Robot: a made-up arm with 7 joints. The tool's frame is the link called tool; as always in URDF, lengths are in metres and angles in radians. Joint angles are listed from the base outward.
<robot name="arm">
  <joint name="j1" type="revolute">
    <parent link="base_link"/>
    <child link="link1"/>
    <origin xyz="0 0 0.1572"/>
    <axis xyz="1 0 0"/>
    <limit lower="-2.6" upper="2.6"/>
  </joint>
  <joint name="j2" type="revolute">
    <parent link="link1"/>
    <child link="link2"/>
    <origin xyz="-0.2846 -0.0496 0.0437"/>
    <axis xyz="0 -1 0"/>
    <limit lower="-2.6" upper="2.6"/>
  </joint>
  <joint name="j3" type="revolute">
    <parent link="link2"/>
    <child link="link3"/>
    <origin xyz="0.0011 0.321 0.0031"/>
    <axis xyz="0 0 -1"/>
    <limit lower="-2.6" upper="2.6"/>
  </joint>
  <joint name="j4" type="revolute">
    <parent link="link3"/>
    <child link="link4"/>
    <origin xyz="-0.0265 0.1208 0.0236"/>
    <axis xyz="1 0 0"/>
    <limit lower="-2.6" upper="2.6"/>
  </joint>
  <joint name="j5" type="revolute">
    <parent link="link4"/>
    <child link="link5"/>
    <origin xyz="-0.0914 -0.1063 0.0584"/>
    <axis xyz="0 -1 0"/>
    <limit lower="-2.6" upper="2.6"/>
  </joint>
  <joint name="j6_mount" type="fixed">
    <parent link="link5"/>
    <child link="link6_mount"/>
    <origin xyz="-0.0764 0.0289 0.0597"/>
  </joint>
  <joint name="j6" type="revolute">
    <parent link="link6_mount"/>
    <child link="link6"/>
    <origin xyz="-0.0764 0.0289 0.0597"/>
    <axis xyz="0 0 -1"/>
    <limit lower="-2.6" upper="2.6"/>
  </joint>
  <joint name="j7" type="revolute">
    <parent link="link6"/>
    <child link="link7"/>
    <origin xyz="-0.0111 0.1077 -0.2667"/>
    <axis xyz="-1 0 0"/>
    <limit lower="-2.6" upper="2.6"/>
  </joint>
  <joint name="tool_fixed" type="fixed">
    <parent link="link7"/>
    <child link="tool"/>
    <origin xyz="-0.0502 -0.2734 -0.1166"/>
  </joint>
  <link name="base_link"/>
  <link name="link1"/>
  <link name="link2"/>
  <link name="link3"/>
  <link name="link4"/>
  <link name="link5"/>
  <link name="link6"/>
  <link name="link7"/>
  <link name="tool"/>
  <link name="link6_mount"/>
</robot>
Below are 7 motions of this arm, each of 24 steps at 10 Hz.
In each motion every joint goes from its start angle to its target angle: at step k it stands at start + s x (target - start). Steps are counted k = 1, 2, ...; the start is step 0. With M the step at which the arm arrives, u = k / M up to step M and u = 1 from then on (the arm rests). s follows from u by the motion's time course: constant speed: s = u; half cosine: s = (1 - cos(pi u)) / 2; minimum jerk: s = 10 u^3 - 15 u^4 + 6 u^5.
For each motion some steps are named. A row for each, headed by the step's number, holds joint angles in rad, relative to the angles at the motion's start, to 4 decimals.
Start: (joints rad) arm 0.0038 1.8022 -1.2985 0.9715 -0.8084 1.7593 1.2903
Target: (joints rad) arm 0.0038 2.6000 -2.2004 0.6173 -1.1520 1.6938 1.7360
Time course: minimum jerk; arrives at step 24
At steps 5, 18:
5: 0.0000 0.0515 -0.0582 -0.0229 -0.0222 -0.0042 0.0288
18: 0.0000 0.7152 -0.8085 -0.3175 -0.3080 -0.0587 0.3996

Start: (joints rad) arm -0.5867 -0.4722 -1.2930 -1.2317 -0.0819 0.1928 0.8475
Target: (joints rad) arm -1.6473 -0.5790 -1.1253 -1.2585 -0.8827 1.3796 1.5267
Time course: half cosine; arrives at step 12
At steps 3, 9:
3: -0.1553 -0.0156 0.0246 -0.0039 -0.1173 0.1738 0.0995
9: -0.9053 -0.0912 0.1431 -0.0229 -0.6835 1.0130 0.5797

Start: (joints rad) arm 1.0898 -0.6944 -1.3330 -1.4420 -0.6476 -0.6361 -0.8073
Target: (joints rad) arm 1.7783 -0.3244 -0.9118 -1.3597 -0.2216 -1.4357 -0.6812
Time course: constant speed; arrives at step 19
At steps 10, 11, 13, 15, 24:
10: 0.3624 0.1947 0.2217 0.0433 0.2242 -0.4208 0.0664
11: 0.3986 0.2142 0.2439 0.0476 0.2466 -0.4629 0.0730
13: 0.4711 0.2532 0.2882 0.0563 0.2915 -0.5471 0.0863
15: 0.5436 0.2921 0.3325 0.0650 0.3363 -0.6313 0.0996
24: 0.6885 0.3700 0.4212 0.0823 0.4260 -0.7996 0.1261

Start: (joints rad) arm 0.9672 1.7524 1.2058 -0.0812 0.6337 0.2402 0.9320
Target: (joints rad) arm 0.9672 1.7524 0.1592 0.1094 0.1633 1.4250 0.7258
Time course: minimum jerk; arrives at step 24
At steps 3, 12, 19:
3: 0.0000 0.0000 -0.0168 0.0031 -0.0076 0.0190 -0.0033
12: 0.0000 0.0000 -0.5233 0.0953 -0.2352 0.5924 -0.1031
19: 0.0000 0.0000 -0.9791 0.1783 -0.4400 1.1084 -0.1929

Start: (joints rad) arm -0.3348 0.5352 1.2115 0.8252 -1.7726 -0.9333 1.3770
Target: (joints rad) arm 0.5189 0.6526 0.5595 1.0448 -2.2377 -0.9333 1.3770
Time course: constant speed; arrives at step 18
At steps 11, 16, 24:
11: 0.5217 0.0717 -0.3984 0.1342 -0.2842 0.0000 0.0000
16: 0.7588 0.1044 -0.5796 0.1952 -0.4134 0.0000 0.0000
24: 0.8537 0.1174 -0.6520 0.2196 -0.4651 0.0000 0.0000

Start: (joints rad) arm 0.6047 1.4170 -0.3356 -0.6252 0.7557 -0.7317 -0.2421
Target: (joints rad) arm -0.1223 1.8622 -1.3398 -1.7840 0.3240 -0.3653 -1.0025
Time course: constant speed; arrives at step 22
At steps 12, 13, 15, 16, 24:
12: -0.3965 0.2428 -0.5477 -0.6321 -0.2355 0.1999 -0.4148
13: -0.4296 0.2631 -0.5934 -0.6847 -0.2551 0.2165 -0.4493
15: -0.4957 0.3035 -0.6847 -0.7901 -0.2943 0.2498 -0.5185
16: -0.5287 0.3238 -0.7303 -0.8428 -0.3140 0.2665 -0.5530
24: -0.7270 0.4452 -1.0042 -1.1588 -0.4317 0.3664 -0.7604

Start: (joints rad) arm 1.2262 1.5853 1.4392 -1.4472 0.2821 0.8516 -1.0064
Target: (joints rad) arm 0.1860 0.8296 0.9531 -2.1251 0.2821 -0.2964 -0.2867
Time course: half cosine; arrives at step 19
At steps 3, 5, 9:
3: -0.0627 -0.0455 -0.0293 -0.0409 0.0000 -0.0692 0.0434
5: -0.1678 -0.1219 -0.0784 -0.1094 0.0000 -0.1852 0.1161
9: -0.4772 -0.3466 -0.2230 -0.3110 0.0000 -0.5266 0.3301

